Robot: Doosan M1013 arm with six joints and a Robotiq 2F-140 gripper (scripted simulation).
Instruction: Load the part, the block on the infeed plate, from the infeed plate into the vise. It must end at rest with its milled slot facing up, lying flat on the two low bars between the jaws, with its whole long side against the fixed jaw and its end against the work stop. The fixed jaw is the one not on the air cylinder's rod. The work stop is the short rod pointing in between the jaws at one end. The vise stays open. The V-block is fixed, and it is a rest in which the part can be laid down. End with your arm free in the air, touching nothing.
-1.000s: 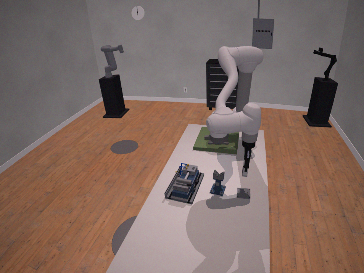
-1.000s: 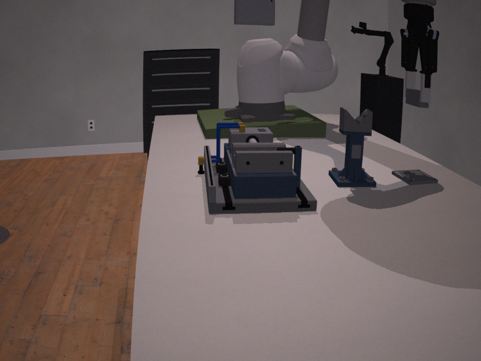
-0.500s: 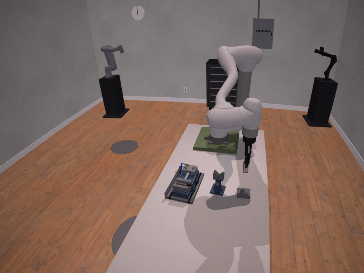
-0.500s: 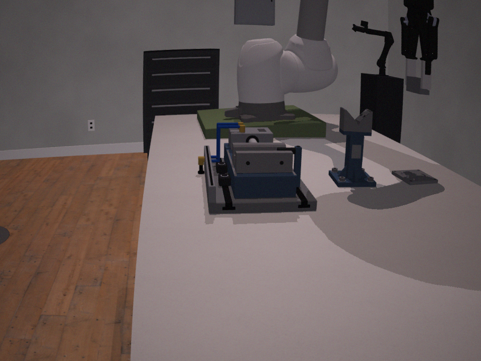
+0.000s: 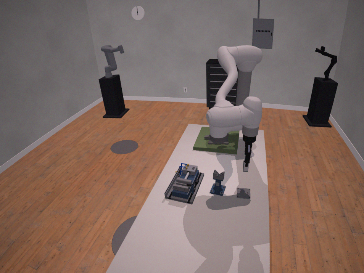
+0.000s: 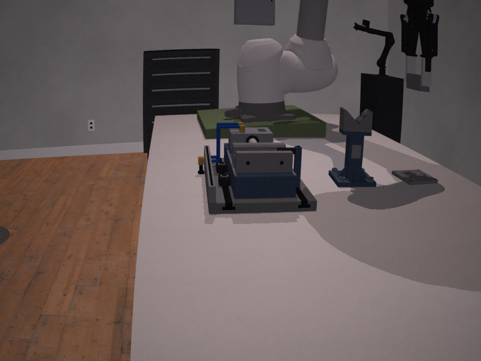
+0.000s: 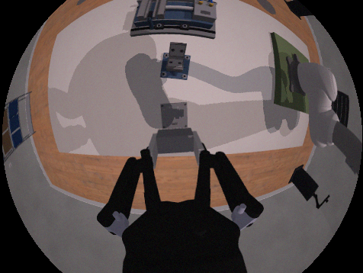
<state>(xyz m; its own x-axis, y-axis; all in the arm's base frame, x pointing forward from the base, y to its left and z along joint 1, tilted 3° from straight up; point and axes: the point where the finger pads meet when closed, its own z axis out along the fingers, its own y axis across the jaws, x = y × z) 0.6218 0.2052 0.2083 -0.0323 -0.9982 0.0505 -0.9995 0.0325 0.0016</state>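
Right now my hand is 30 mm above the grey part and 10 mm to the right of it. Round my hand: vise 380 mm to the right, 220 mm below, 30 mm behind.
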